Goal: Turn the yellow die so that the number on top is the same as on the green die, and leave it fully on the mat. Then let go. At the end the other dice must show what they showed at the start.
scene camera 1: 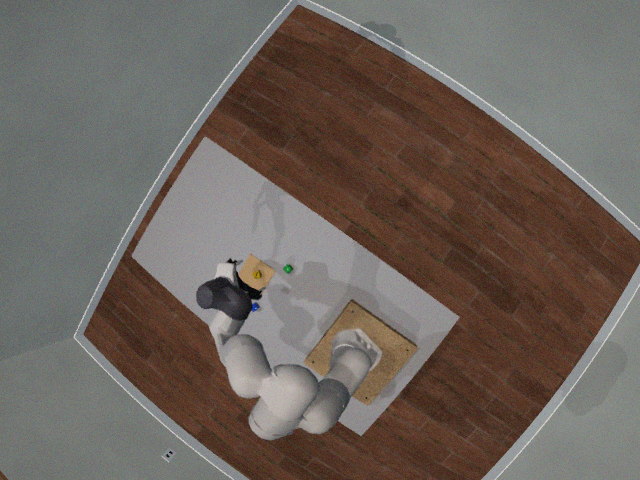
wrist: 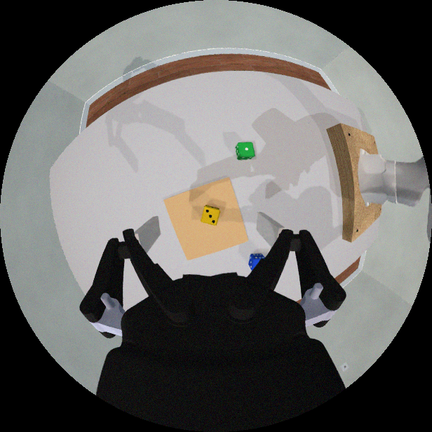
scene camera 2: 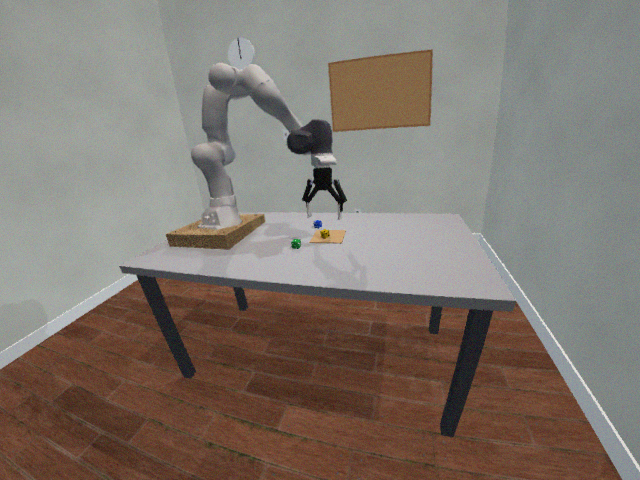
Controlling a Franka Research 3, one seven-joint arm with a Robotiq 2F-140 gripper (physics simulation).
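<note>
The yellow die (scene camera 1: 256, 274) (scene camera 2: 325, 234) (wrist: 210, 215) lies near the middle of the tan mat (scene camera 1: 250, 259) (scene camera 2: 338, 237) (wrist: 190, 245), fully on it, with three pips on top in the wrist view. The green die (scene camera 1: 287, 268) (scene camera 2: 296, 243) (wrist: 245, 151) is on the table beside the mat and shows one pip on top. The blue die (scene camera 1: 255, 306) (scene camera 2: 317, 224) (wrist: 256, 260) is off the mat, partly hidden by a finger in the wrist view; its top number I cannot tell. My gripper (scene camera 1: 243, 279) (scene camera 2: 324, 215) (wrist: 207, 223) is wide open, empty, and above the mat and yellow die.
The arm's base stands on a thick wooden board (scene camera 1: 398, 351) (scene camera 2: 196, 239) (wrist: 345, 200) at one end of the grey table (scene camera 1: 206, 206) (scene camera 2: 413, 258) (wrist: 100, 180). The arm's shadows fall across the table. A brown panel (scene camera 2: 381, 90) hangs on the wall.
</note>
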